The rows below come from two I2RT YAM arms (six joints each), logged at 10 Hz.
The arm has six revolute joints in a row. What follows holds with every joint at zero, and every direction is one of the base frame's.
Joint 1 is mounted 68 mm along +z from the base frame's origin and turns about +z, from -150 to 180 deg.
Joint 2 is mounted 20 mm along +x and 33.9 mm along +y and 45.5 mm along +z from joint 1 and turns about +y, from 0 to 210 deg.
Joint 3 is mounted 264 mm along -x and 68.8 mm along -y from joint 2 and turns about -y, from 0 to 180 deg.
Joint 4 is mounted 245 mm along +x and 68.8 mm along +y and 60 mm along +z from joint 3 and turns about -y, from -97 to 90 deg.
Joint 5 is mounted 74 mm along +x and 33.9 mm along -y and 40.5 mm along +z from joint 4 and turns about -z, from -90 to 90 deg.
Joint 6 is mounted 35.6 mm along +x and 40.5 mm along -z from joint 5 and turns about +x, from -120 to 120 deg.
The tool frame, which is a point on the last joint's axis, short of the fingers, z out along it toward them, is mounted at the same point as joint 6; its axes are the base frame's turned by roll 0, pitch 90 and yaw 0 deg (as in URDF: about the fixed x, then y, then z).
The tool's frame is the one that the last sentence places.
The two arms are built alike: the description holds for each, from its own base.
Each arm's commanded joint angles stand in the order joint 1, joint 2, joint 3, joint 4, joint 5, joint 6.
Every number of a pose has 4 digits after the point. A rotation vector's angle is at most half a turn.
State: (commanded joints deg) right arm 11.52 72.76 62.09 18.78 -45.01 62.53; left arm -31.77 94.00 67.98 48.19 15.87 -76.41
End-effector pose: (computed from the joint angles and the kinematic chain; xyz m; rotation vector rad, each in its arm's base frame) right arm 0.2809 0.0829 0.3932 -0.0006 1.6925 1.5652; left arm 0.3223 -0.2111 0.3641 -0.2604 1.3906 -1.7821
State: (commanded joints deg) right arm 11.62 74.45 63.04 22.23 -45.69 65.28; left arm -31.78 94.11 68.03 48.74 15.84 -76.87
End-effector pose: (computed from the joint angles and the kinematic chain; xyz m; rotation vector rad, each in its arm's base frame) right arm 0.2871 0.0850 0.3967 -0.0048 1.6656 1.6056; left arm 0.3224 -0.2112 0.3647 -0.2624 1.3822 -1.7911
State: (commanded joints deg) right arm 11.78 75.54 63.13 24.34 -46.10 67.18; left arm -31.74 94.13 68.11 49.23 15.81 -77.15
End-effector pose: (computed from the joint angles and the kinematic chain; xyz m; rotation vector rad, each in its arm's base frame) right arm 0.2912 0.0869 0.3955 0.0003 1.6596 1.6350; left arm 0.3223 -0.2108 0.3659 -0.2620 1.3721 -1.7972
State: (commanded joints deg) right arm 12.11 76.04 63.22 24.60 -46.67 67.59; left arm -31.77 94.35 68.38 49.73 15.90 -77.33
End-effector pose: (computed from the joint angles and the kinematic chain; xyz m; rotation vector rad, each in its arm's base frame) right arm 0.2927 0.0893 0.3939 -0.0062 1.6690 1.6503; left arm 0.3227 -0.2113 0.3670 -0.2575 1.3633 -1.8039
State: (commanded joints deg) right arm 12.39 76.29 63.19 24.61 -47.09 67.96; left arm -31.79 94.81 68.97 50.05 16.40 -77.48
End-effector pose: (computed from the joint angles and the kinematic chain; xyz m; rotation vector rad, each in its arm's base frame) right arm 0.2932 0.0911 0.3925 -0.0085 1.6789 1.6631; left arm 0.3240 -0.2126 0.3681 -0.2467 1.3596 -1.8129
